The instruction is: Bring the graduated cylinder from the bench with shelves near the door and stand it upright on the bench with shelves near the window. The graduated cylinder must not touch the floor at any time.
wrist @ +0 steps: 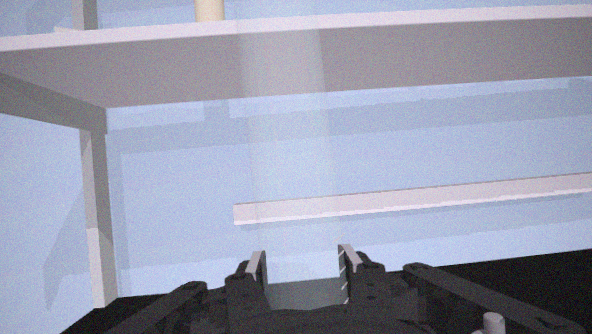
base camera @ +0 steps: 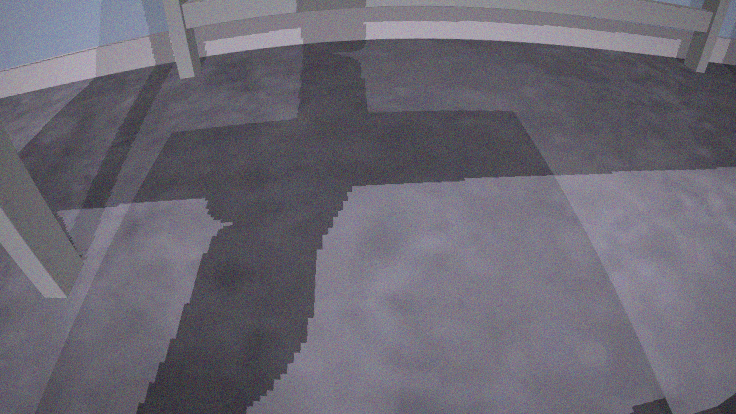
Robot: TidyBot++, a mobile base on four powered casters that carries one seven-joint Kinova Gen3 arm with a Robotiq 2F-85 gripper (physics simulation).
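Frame: origin at the arm's base, x up, y ahead, z left, level; millimetres.
Seen in the pictures: gripper, between the fingertips: (wrist: 302,263).
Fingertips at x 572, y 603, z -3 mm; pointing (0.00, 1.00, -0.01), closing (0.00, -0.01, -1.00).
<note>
A point is followed by its place in that frame.
The graduated cylinder (wrist: 290,150) @[x 636, y 562, z -1 mm] is a clear, faintly tinted upright tube in the wrist view, with white tick marks low on its right side. My gripper (wrist: 302,263) @[x 572, y 603, z -3 mm] is shut on it, one finger pad on each side. The tube rises from between the fingers past the shelf edge to the top of the view. Its base is hidden behind the gripper. The black bench top (wrist: 525,270) @[x 366, y 1023, z -498 mm] shows behind and to the right of the fingers. The cylinder and gripper do not show in the base camera view.
A shelf board (wrist: 425,55) @[x 804, y 903, z -249 mm] crosses above, held by a left post (wrist: 97,200) @[x 595, y 1041, z 417 mm]; a cream object (wrist: 209,10) @[x 909, y 909, z 113 mm] stands on it. A pale rail (wrist: 400,200) @[x 538, y 1057, z -245 mm] runs behind. A light grey peg (wrist: 493,322) is at lower right. Bench legs (base camera: 182,46) @[x -314, y 996, z 384 mm] (wrist: 102,270) @[x 445, y 1038, z 416 mm] and a crossbar (base camera: 437,14) stand ahead.
</note>
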